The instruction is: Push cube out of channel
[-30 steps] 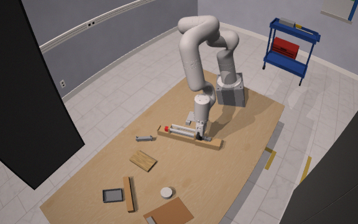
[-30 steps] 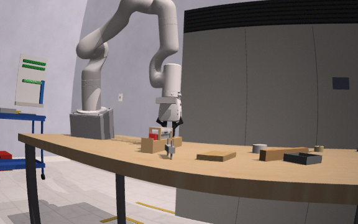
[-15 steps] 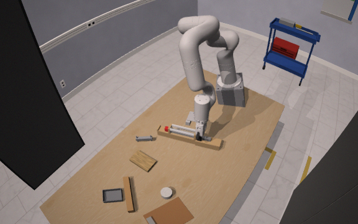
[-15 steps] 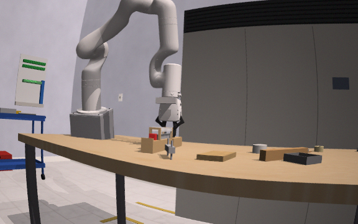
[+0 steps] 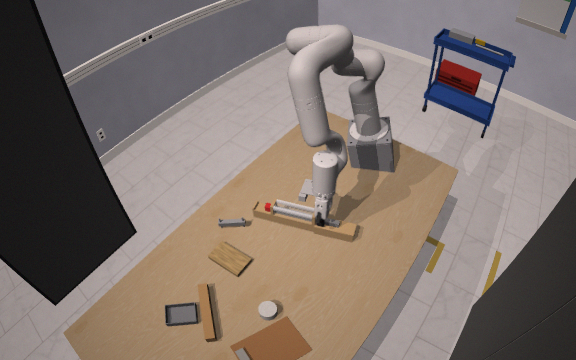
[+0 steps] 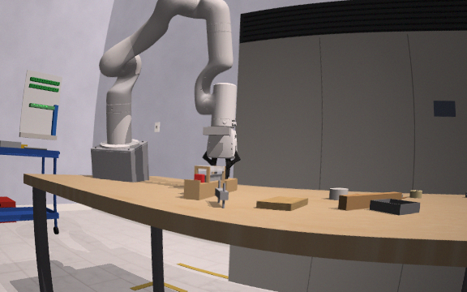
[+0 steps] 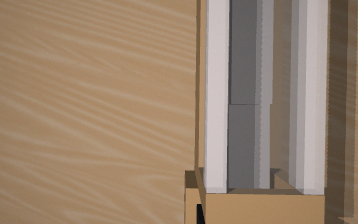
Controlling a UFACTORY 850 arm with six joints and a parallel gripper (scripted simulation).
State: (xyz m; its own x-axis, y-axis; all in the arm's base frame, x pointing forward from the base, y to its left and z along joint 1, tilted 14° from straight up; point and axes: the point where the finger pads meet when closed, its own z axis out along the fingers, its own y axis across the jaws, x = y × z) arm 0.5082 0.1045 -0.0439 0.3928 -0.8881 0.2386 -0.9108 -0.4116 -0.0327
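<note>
Now: hand 1 cm above the grey push rod. Round my hand: red cube 20 cm to the right, 9 cm ahead, 1 cm below; channel 10 cm to the right, 4 cm ahead, 1 cm below; grey t-shaped tool 28 cm to the right, 23 cm ahead, 4 cm below.
</note>
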